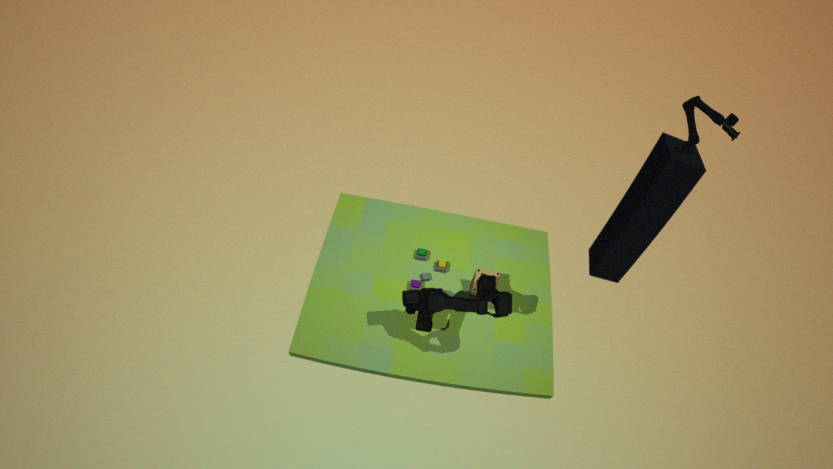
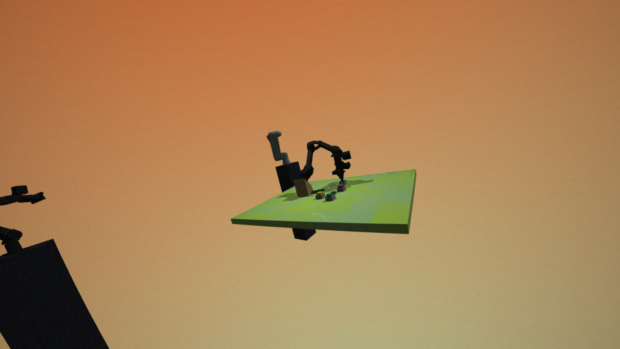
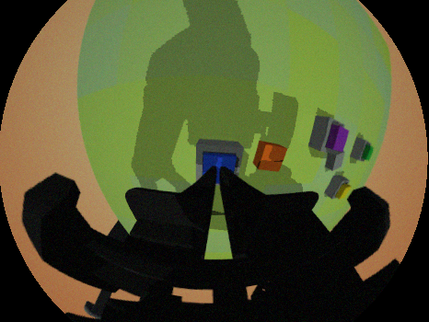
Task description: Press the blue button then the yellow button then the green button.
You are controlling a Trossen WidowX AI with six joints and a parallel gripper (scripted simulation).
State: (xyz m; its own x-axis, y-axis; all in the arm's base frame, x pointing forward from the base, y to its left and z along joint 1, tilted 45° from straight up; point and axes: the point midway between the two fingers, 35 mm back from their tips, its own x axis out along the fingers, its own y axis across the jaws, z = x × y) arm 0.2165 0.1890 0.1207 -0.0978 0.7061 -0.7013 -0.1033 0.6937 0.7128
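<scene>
The blue button lies 1 cm below my gripper tip. Round my gripper tip: grey block 4 cm ahead, 22 cm to the right, 2 cm below; orange block 2 cm ahead, 7 cm to the right, 2 cm below; purple button 7 cm ahead, 16 cm to the right.
</scene>
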